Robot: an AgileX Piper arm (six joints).
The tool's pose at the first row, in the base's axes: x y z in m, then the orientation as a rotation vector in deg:
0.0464, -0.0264, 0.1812, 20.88, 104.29, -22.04
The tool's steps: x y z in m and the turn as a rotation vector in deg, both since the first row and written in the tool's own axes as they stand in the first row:
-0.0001, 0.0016, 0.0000, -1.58, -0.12, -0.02
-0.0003, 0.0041, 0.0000, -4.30, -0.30, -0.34
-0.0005, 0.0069, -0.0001, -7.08, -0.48, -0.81
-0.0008, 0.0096, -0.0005, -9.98, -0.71, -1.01
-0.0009, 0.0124, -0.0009, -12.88, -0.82, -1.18
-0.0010, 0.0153, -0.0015, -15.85, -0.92, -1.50
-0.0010, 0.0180, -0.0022, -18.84, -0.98, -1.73
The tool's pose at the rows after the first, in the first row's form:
0.0471, -0.0250, 0.1812, 19.74, 104.38, -20.61
0.0483, -0.0227, 0.1812, 17.52, 104.60, -18.34
0.0495, -0.0202, 0.1812, 15.13, 104.81, -16.13
0.0504, -0.0176, 0.1814, 12.88, 104.87, -13.62
0.0513, -0.0149, 0.1814, 10.69, 104.99, -11.07
0.0521, -0.0121, 0.1814, 8.32, 105.10, -8.56
0.0526, -0.0093, 0.1814, 6.02, 105.18, -5.97

